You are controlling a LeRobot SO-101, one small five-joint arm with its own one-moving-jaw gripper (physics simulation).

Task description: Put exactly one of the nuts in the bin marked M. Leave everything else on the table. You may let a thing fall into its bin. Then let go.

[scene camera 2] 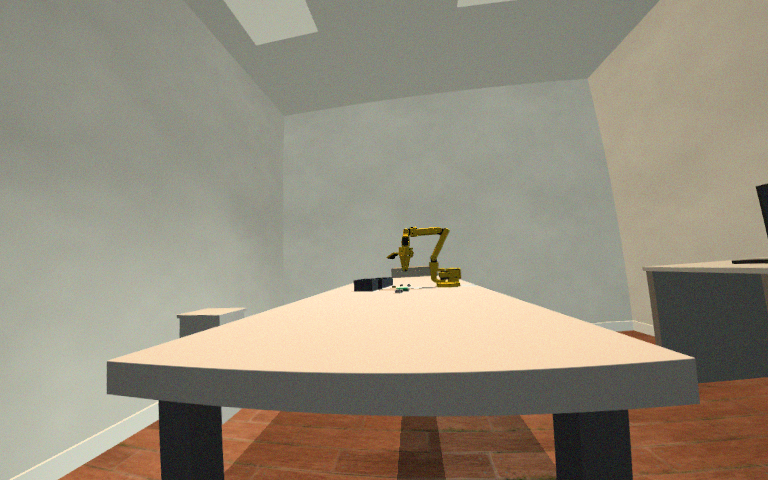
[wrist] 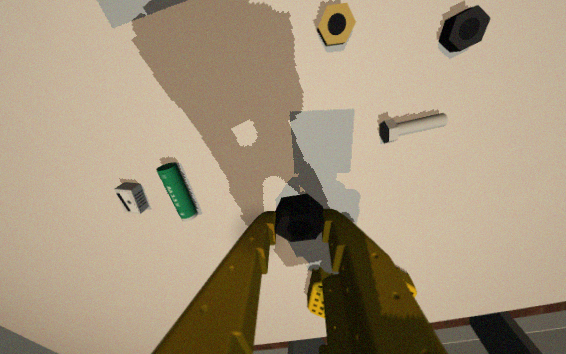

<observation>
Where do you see a black nut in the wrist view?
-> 300, 217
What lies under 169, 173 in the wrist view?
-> A green cylinder.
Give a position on a bolt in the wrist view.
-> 389, 130
</observation>
